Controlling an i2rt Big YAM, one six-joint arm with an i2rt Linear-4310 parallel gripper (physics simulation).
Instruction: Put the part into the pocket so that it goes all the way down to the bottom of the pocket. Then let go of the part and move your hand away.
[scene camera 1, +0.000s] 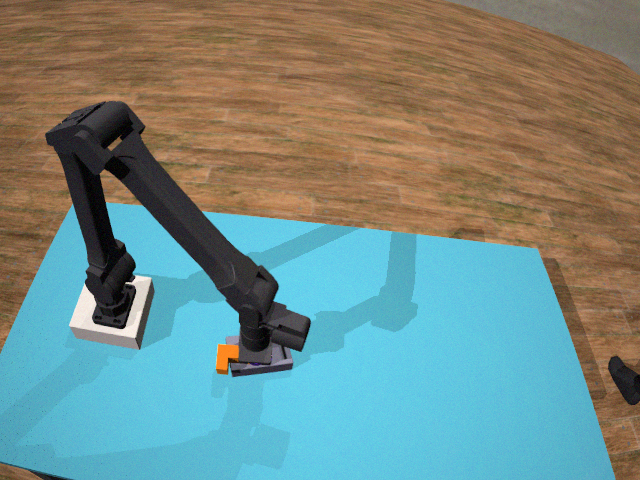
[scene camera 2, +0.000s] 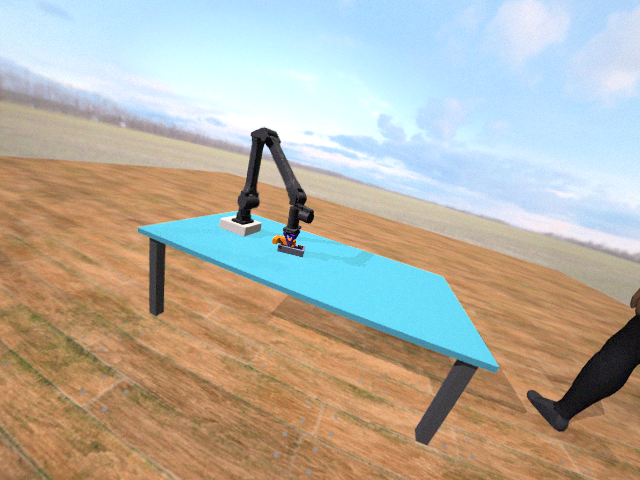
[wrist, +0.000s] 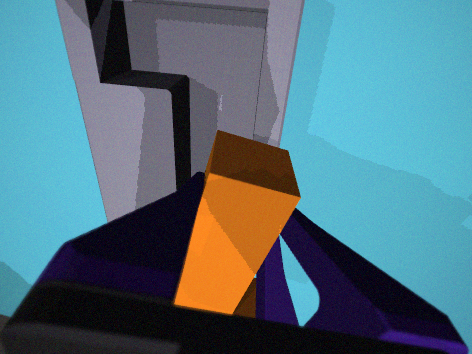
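Where they show: gripper, fingertip midpoint: (scene camera 1: 256, 358) (scene camera 2: 289, 244) (wrist: 233, 192); arm's base at its link origin: (scene camera 1: 115, 306) (scene camera 2: 242, 221).
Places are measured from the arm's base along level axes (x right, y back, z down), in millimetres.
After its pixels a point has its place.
The orange L-shaped part (scene camera 1: 222, 357) @(x 94, y -284, z -14 mm) (scene camera 2: 279, 240) @(x 91, y -300, z 0 mm) (wrist: 227, 235) @(x 71, y -356, z -18 mm) is held by my gripper (scene camera 1: 255, 363) @(x 71, y -355, z 10 mm) (scene camera 2: 290, 239) @(x 71, y -355, z 10 mm) (wrist: 233, 192) @(x 71, y -355, z 10 mm). Its purple fingers are shut on one arm of the part. The part is raised above the table, and its bent end sticks out past the left side of the grey pocket block (scene camera 1: 278, 368) @(x 75, y -407, z 39 mm) (scene camera 2: 291, 251) @(x 84, y -377, z 39 mm) (wrist: 117, 120) @(x 12, y -363, z 21 mm) in scene camera 1. The gripper is low over the block. In the wrist view the L-shaped pocket (wrist: 215, 55) @(x 41, y -399, z 52 mm) shows dark inner walls and a grey floor. The part and fingers hide the block's near end there.
The blue table (scene camera 1: 439, 361) @(x 15, y -806, z 57 mm) (scene camera 2: 372, 289) @(x 139, y -827, z 57 mm) carries the block and the arm's white base (scene camera 1: 131, 315) @(x 17, y -49, z 0 mm) (scene camera 2: 240, 226) @(x 74, y -39, z 7 mm), which stands to the left and behind the block. A person's dark leg (scene camera 1: 625, 379) (scene camera 2: 594, 369) shows beyond the right table edge.
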